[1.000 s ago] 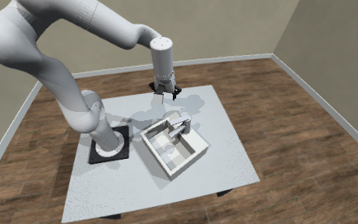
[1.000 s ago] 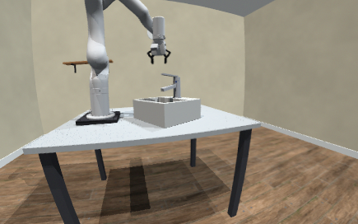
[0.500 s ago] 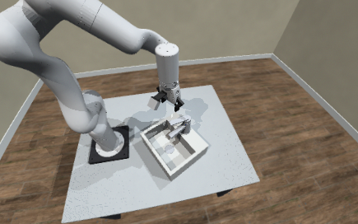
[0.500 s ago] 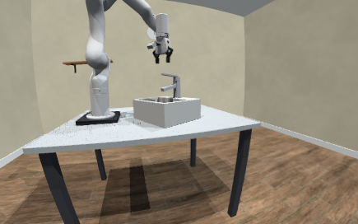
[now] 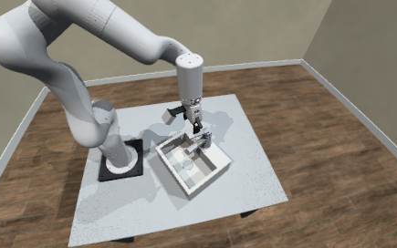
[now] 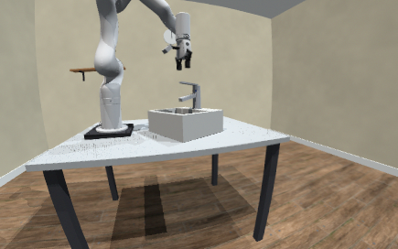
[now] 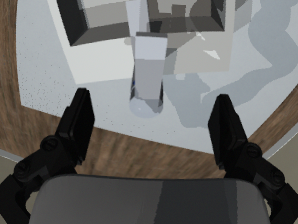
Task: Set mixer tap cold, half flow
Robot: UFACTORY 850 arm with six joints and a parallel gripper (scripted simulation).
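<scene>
The lever lies 3 cm ahead of my hand, 1 cm to the left of it and 9 cm below it. From my hand the other things lie so: grey mixer tap (6 cm ahead, 2 cm to the left, 14 cm below); then white sink basin (2 cm behind, 3 cm to the right, 33 cm below).
</scene>
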